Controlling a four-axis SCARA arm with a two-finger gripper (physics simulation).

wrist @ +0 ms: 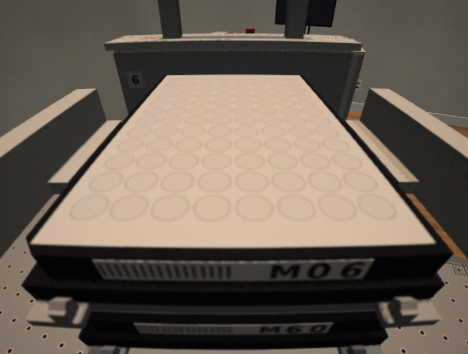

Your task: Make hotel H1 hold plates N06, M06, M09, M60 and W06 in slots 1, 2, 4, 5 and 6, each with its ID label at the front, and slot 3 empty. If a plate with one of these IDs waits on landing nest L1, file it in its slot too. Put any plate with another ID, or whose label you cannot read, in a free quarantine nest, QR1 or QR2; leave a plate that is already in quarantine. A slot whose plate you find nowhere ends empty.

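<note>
Plate M06 (227, 270), black with a pale top marked with faint circles, lies level at the top of hotel H1 (240, 62), beside the slot number 6. Its ID label faces the front. Plate M60 (232, 337), black, is directly below, its label also at the front. My gripper (233, 108) is open, with one finger on each side of plate M06 and a gap between each finger and the plate. The lower slots, plates N06, M09 and W06, nest L1 and the quarantine nests do not show in the wrist view.
Small grey shelf brackets (410, 311) stick out at the front below plate M06. Two grey posts (170, 19) rise behind the hotel's top edge. A dark monitor (317, 12) stands farther back. The perforated deck (15, 300) shows low at both sides.
</note>
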